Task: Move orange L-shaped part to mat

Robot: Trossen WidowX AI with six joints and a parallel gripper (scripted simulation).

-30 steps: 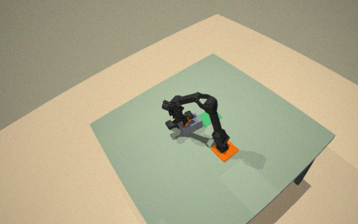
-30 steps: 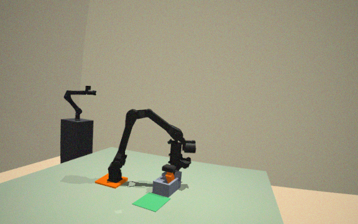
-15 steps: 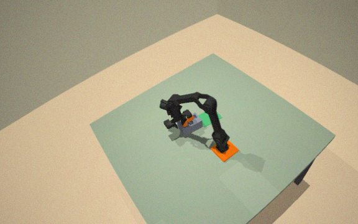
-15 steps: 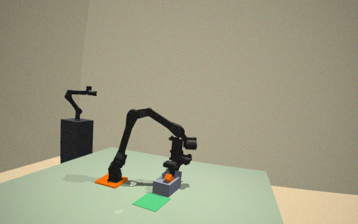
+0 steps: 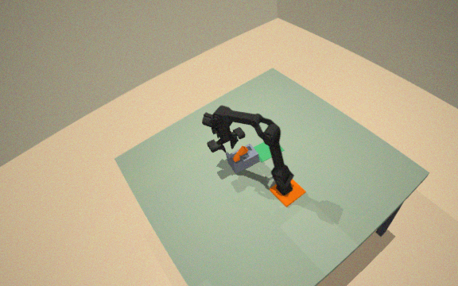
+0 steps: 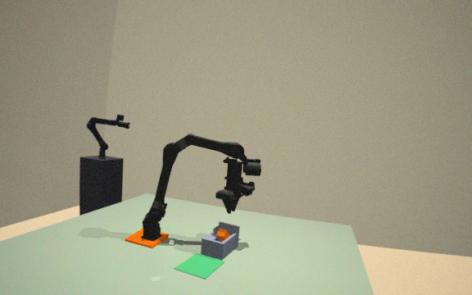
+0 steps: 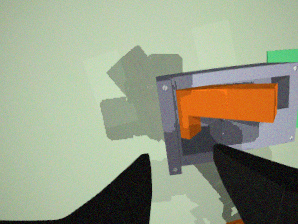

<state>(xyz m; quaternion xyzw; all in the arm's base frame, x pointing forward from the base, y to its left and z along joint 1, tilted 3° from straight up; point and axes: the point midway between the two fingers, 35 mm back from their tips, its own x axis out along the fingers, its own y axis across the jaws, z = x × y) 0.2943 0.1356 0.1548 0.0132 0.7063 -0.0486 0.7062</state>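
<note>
My gripper tip is 10 mm past the orange L-shaped part, 40 mm to the left of it and 100 mm above it. From my gripper tip the other things lie so: green mat (20 mm behind, 220 mm to the right, 160 mm below).
</note>
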